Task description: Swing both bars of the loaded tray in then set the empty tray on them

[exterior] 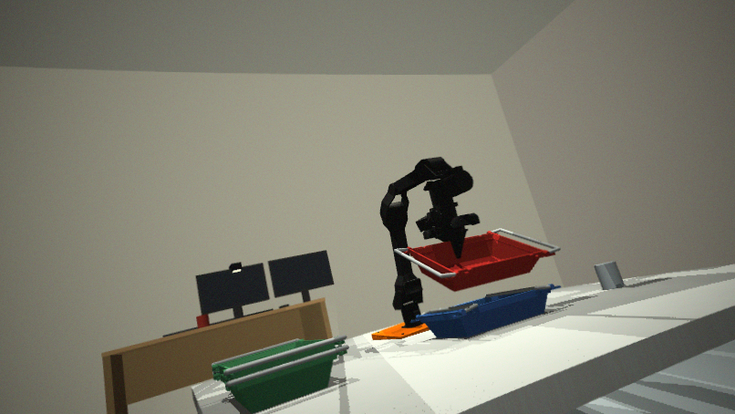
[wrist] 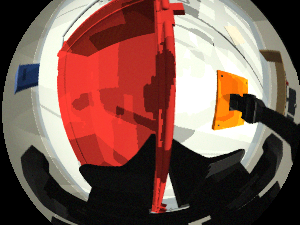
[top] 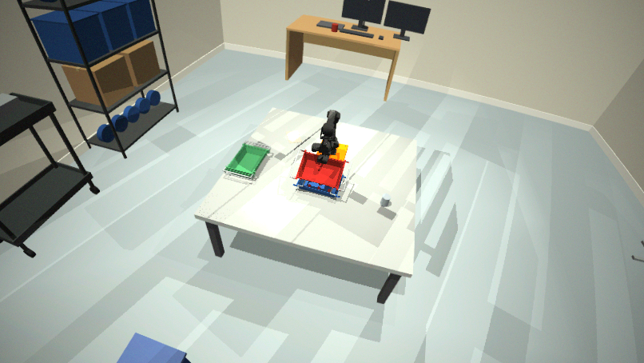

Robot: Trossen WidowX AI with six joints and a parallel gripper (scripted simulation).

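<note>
My gripper tip is 80 mm short of the red tray and 10 mm above it. From my gripper tip the other things lie so: paper (420 mm behind, 320 mm to the right, 170 mm below); then grey cup (80 mm ahead, 440 mm to the left, 140 mm below).
</note>
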